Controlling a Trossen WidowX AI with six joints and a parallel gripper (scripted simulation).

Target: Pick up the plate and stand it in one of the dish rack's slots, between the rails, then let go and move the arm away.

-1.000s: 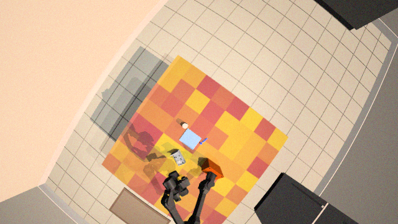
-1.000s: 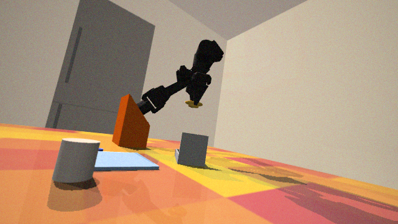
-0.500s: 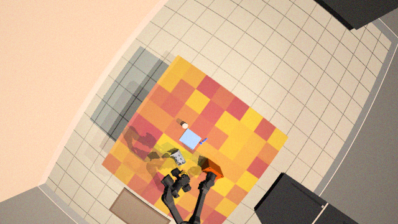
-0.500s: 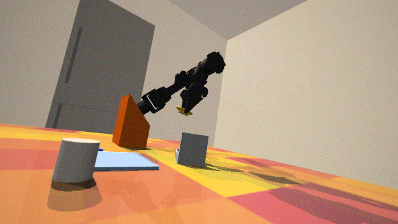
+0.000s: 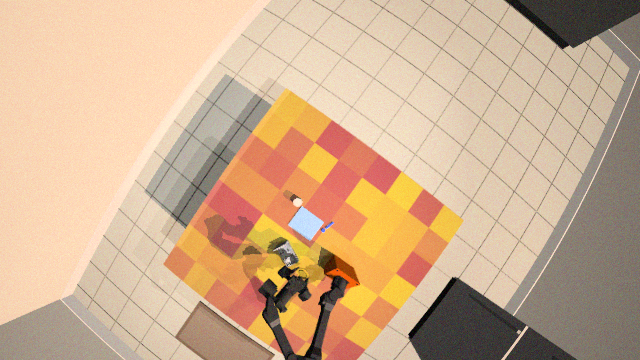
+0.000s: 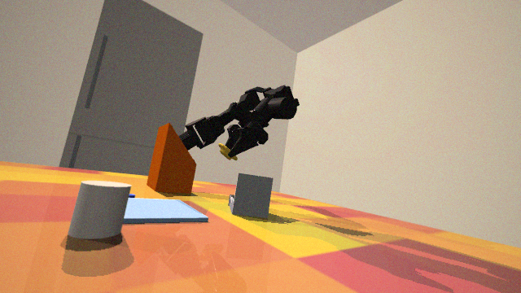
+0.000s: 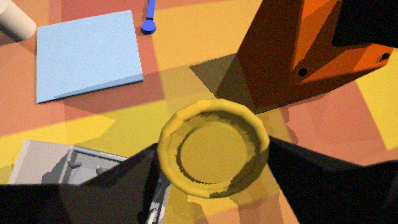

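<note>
Right now my gripper tip is 11 cm short of the dish rack, 10 cm above it and 2 cm to the right of it. From my gripper tip the other things lie so: yellow plate (1 cm above); then light blue mat (18 cm to the right, 13 cm ahead, 12 cm below); then blue spoon (23 cm to the right, 12 cm below, 3 cm ahead).
</note>
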